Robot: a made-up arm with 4 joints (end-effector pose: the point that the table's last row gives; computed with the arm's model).
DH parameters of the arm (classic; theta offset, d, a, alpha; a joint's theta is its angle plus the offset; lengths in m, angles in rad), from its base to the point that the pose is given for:
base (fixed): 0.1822 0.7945 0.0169 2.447
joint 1: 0 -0.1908 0.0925 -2.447
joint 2: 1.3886 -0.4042 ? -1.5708
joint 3: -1.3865 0 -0.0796 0
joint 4: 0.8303 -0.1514 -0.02 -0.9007
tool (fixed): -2.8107 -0.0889 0 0
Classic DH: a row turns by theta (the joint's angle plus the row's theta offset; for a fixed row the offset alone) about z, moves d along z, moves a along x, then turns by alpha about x.
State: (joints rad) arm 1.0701 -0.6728 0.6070 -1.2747
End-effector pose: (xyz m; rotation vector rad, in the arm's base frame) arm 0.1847 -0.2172 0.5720 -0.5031 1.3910 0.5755
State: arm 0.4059 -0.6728 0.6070 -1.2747
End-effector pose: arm 0.1751 -0.1507 0.5161 -0.8451 1.6917 1.0892
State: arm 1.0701 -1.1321 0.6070 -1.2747
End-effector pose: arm 0.1267 -0.1300 0.5113 -0.0461 1.2737 0.4396
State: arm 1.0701 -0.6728 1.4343 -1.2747
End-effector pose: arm 0.1213 -0.2001 0.6621 -0.1411 2.1707 0.7048
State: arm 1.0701 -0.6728 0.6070 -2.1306
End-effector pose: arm 0.2354 -0.2237 0.5403 -0.7546 0.5581 0.3969
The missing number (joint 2, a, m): -0.0384
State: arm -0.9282 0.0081 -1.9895 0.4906
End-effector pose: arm -0.0329 0.1765 0.4167 1.0372 -0.4918 -2.7969
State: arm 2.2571 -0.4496 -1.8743 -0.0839
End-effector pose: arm 0.0857 -0.4045 0.8333 -0.8158 -0.1525 -0.7251
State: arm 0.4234 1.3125 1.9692 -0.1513
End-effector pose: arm 0.3138 0.2588 0.6979 1.4182 -1.4969 1.6062
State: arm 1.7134 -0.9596 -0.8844 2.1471
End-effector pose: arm 0.1662 -0.2976 0.7710 1.1449 2.1759 1.1253
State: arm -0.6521 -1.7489 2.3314 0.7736
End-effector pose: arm -0.0385 -0.0898 0.5719 -0.7205 -0.1823 0.5821
